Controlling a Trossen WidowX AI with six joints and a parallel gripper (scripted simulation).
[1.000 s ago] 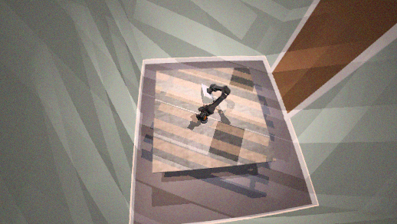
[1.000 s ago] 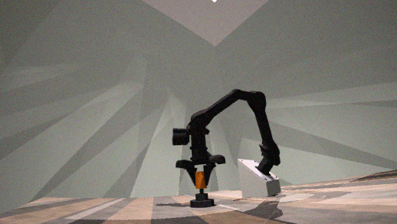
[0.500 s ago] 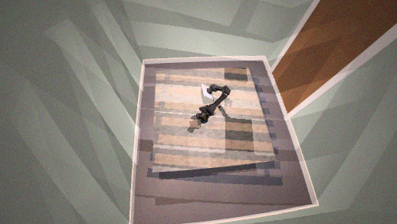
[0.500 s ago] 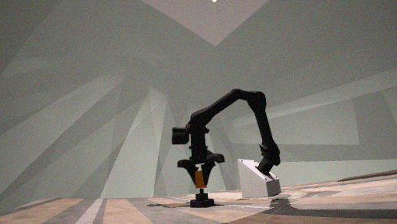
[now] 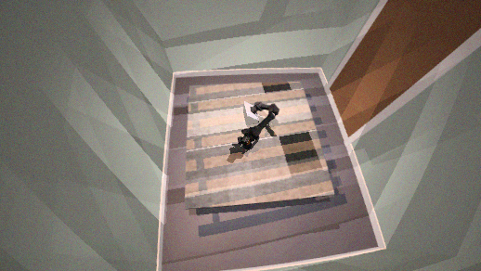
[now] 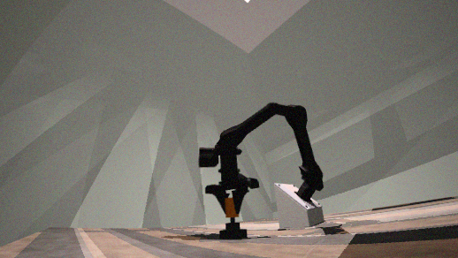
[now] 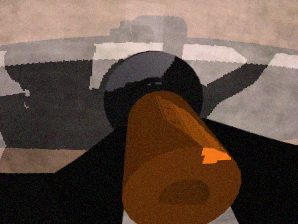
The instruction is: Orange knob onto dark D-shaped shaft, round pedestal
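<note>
The orange knob lies 20 mm above my gripper tip. Also, from my gripper tip: dark round pedestal: 40 mm below.
</note>
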